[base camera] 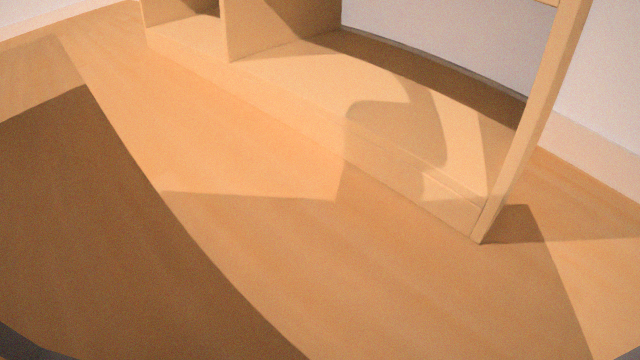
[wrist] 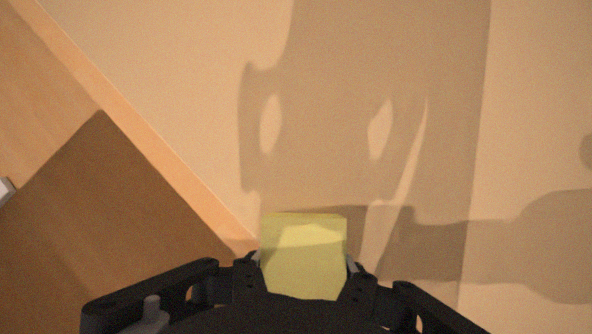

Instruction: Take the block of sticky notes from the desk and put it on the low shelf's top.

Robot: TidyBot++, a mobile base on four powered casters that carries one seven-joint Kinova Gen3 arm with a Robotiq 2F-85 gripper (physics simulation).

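Frame: origin at the arm's base, x back, y right, z up, level; centimetres.
Seen in the pictures: gripper, fingertip midpoint: [wrist: 304, 263].
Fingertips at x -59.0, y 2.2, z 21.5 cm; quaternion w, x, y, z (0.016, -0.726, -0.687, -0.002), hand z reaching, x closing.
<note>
A point is followed by its place in that frame.
The yellow block of sticky notes [wrist: 303, 252] @(x -60.7, y 2.1, z 25.3 cm) is at the lower middle of the wrist view, between the two fingertips. My gripper [wrist: 304, 263] @(x -59.0, y 2.2, z 21.5 cm) is shut on it, with one finger at each side. The block is over the pale wooden low shelf's top [wrist: 175, 75] @(x -73.1, y -8.9, z 21.4 cm), close to its front edge, and shadows fall close beside it. Its underside is hidden, so I cannot tell whether it touches the board. The base camera view shows a low wooden board [base camera: 320, 72] @(x -72.9, y -0.9, z -31.7 cm) of the shelf unit near the floor. The gripper, the block and the desk do not show there.
In the base camera view an upright side panel [base camera: 532, 120] @(x -38.3, y 22.7, z -19.0 cm) stands at the unit's right end and a divider [base camera: 270, 30] @(x -87.2, y -13.1, z -26.9 cm) stands farther left. The wooden floor [base camera: 250, 225] @(x -40.6, y -9.0, z -39.6 cm) runs along the front. In the wrist view a small grey-white piece [wrist: 6, 190] shows at the left edge.
</note>
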